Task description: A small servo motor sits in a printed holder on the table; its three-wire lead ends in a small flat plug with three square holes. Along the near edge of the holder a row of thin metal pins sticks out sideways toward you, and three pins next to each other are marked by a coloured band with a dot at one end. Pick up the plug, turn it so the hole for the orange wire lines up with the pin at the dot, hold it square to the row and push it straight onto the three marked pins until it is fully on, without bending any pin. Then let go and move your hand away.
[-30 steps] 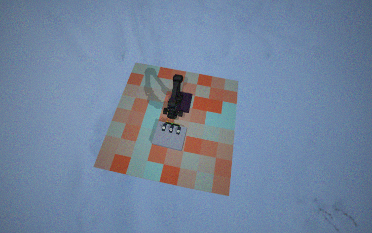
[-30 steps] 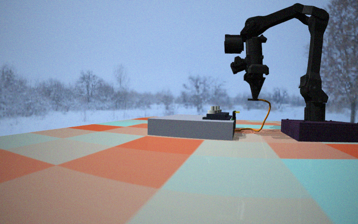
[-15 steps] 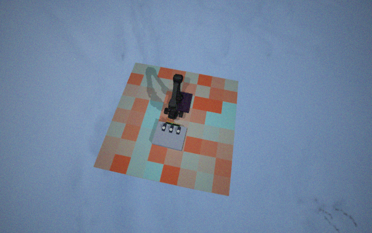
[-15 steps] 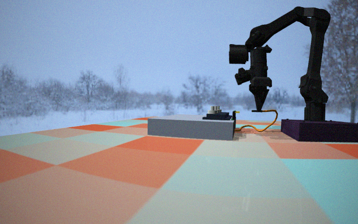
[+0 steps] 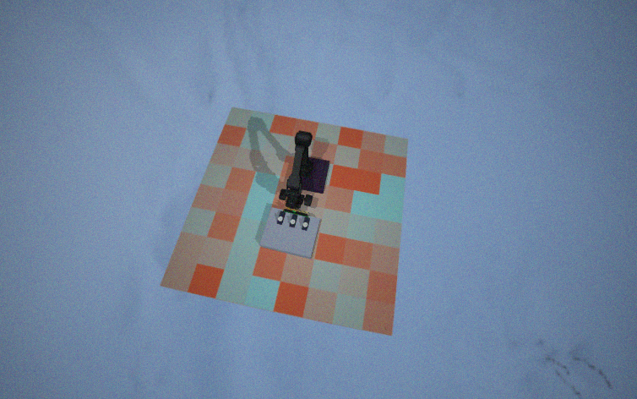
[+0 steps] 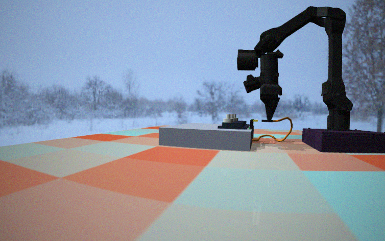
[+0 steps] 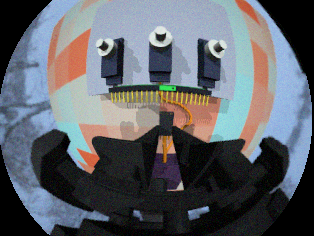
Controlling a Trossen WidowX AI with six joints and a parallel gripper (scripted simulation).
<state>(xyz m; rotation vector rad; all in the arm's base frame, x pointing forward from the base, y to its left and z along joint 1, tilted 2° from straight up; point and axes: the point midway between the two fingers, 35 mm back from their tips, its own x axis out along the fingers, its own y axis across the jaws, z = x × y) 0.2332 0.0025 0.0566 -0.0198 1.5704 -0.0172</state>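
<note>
My gripper tip is 50 mm short of the green band. Also, from my gripper tip: grey holder 210 mm ahead, 50 mm below, 10 mm to the left.
</note>
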